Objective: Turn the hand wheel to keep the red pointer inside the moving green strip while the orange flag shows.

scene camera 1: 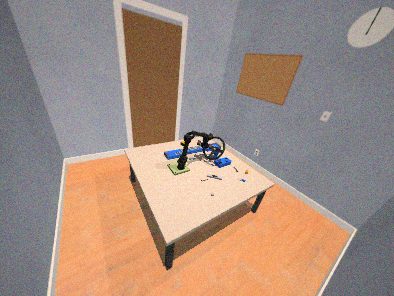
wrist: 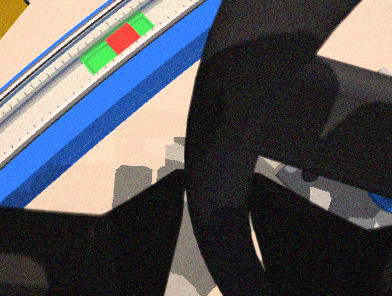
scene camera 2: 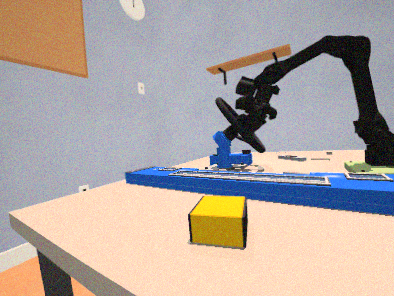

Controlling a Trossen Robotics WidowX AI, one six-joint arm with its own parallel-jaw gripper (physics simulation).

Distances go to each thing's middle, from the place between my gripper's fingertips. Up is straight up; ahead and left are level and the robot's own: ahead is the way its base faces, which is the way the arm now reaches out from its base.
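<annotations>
With the black hand wheel [scene camera 2: 231, 132], I find my hand 12 cm to the left of it, 5 cm below it and 5 cm short of it. The yellow block [scene camera 2: 221, 220] is 37 cm to the left of my hand, and it also lies 12 cm below my hand and 6 cm behind it.
</annotations>
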